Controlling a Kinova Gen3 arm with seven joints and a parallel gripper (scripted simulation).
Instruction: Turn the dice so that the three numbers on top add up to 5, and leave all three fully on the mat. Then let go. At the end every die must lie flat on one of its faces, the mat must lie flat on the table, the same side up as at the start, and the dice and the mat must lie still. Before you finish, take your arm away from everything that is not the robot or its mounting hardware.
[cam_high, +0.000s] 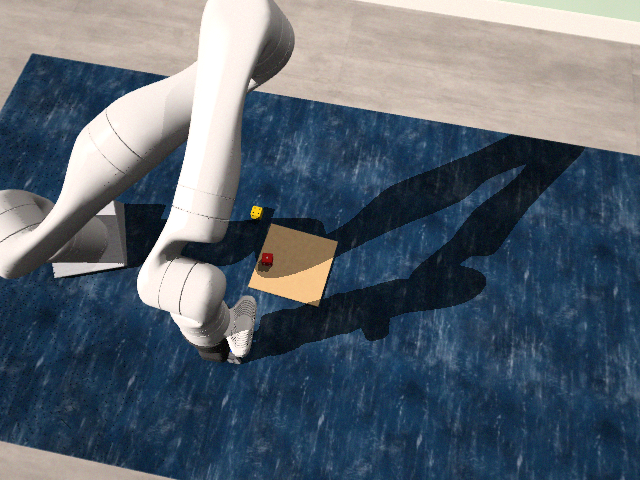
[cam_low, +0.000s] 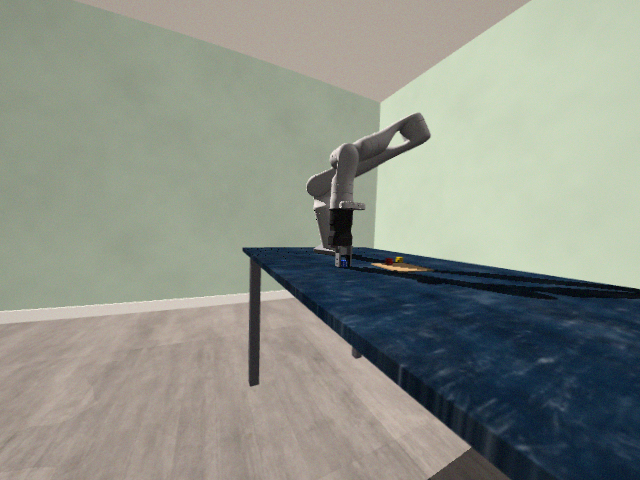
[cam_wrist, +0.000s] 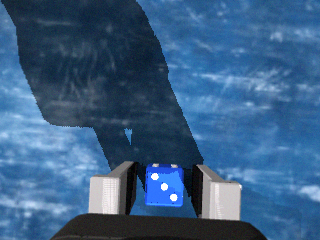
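My hand is 1 cm above the blue die. Also, from my hand: red die: 18 cm to the left, 1 cm below; then tan mat: 19 cm to the left, 5 cm ahead, 2 cm below; then yellow die: 27 cm to the left, 5 cm behind, 1 cm below.
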